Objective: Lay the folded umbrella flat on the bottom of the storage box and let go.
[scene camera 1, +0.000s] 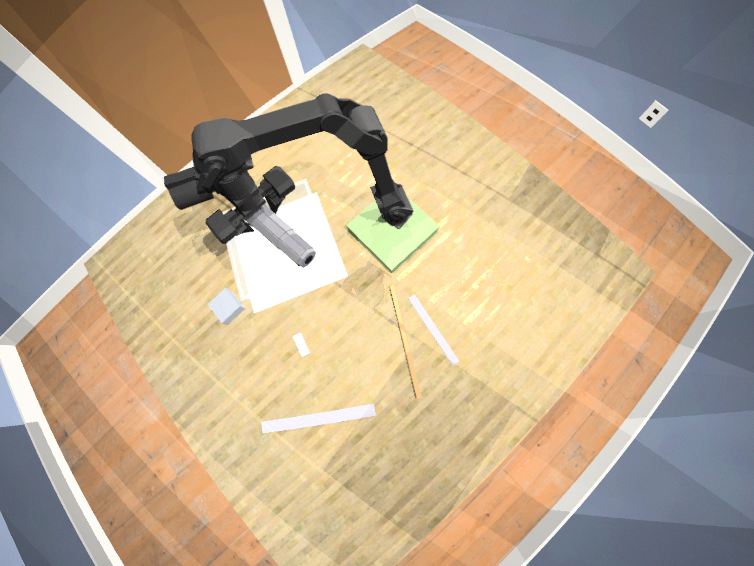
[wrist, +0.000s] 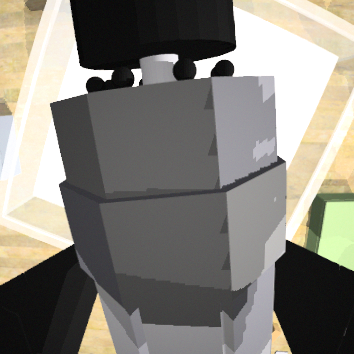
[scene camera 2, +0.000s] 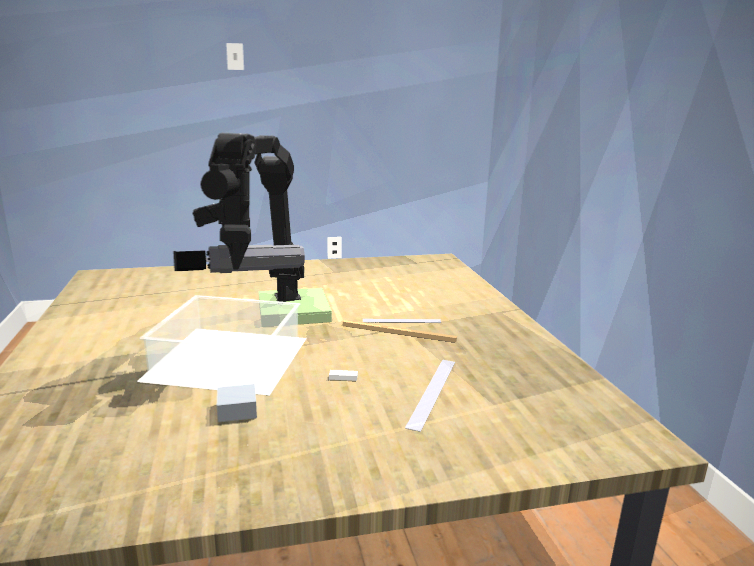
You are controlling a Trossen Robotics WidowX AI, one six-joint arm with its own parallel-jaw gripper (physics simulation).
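Where they show: gripper, fingertip midpoint: (scene camera 1: 263, 221) (wrist: 179, 243) (scene camera 2: 236, 265); arm's base, link origin: (scene camera 1: 397, 215) (scene camera 2: 287, 296).
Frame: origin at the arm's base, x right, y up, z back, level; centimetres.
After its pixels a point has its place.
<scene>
The folded umbrella (scene camera 1: 281, 235) {y 22.6, x 8.4, z -27.2 cm} (scene camera 2: 271, 257) {y 20.7, x 9.1, z -29.6 cm} (wrist: 165, 150) {y 23.1, x 20.6, z -26.7 cm} is grey, with a black handle (scene camera 2: 190, 260) {y 21.2, x 25.9, z -28.6 cm} (wrist: 155, 32) {y 22.5, x 22.8, z -26.7 cm}. It lies level in the air above the storage box (scene camera 1: 267, 289) {y 6.4, x 10.5, z -38.3 cm} (scene camera 2: 213, 359) {y 2.8, x 23.4, z -39.1 cm} (wrist: 300, 65) {y -2.9, x 24.5, z -12.6 cm}, which has clear walls and a white surface. A gap shows between umbrella and box in the second scene view. My gripper (scene camera 1: 250, 208) (scene camera 2: 234, 258) {y 18.7, x 16.4, z -27.0 cm} is shut on the umbrella's body, with one black finger on each side. In the wrist view the umbrella hides much of the box. The fingertips are largely hidden in the scene views.
A green slab (scene camera 1: 392, 246) {y 0.0, x -4.9, z -8.1 cm} (scene camera 2: 296, 315) (wrist: 340, 227) {y 0.0, x 5.6, z -9.3 cm} under the arm's base stands beside the box. A blue-grey block (scene camera 1: 225, 306) {y 0.3, x 19.6, z -50.1 cm} (scene camera 2: 236, 403) {y 0.2, x 20.7, z -53.6 cm} lies by a box corner. A small white block (scene camera 1: 301, 344) {y -2.1, x -3.2, z -43.6 cm} (scene camera 2: 342, 375) {y -2.2, x -2.6, z -44.6 cm}, a wooden stick (scene camera 1: 405, 344) {y -2.1, x -24.0, z -26.1 cm} and two pale strips (scene camera 1: 318, 418) {y -3.1, x -19.1, z -54.9 cm} (scene camera 1: 433, 329) {y -3.1, x -27.2, z -18.4 cm} lie farther off.
</scene>
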